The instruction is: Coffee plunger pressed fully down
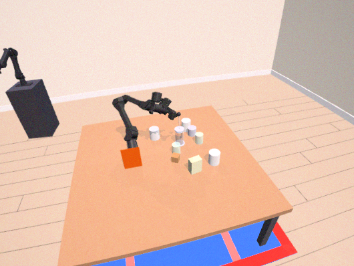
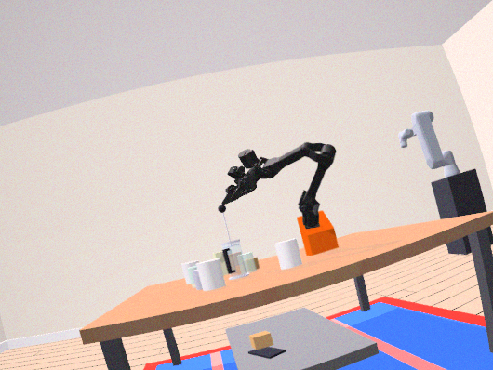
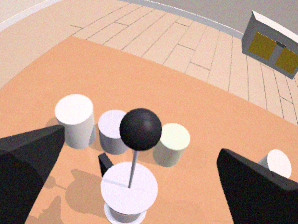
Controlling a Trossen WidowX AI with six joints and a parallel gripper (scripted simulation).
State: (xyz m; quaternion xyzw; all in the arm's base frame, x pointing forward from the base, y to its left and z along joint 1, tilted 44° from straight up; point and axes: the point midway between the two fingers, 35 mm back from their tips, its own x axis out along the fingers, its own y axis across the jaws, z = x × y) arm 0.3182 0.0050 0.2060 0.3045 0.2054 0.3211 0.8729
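Right now the coffee press is 3 cm ahead of my gripper tip, 3 cm to the left of it and 16 cm below it. From my gripper tip the other things lie so: cream box: 9 cm ahead, 30 cm to the right, 24 cm below; then orange cube: 3 cm behind, 18 cm to the right, 27 cm below.
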